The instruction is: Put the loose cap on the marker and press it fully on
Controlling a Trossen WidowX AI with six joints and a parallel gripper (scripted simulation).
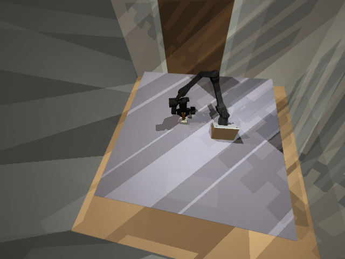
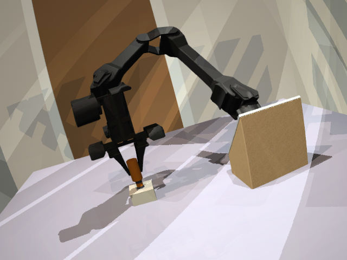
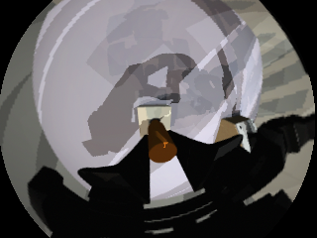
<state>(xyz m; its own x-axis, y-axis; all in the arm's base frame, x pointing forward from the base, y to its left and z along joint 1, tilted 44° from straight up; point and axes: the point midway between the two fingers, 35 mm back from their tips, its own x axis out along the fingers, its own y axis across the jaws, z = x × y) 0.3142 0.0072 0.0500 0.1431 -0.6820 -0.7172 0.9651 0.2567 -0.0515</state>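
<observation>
The orange cap is 10 mm above my gripper tip. Round my gripper tip: pale holder block: 60 mm below.
</observation>
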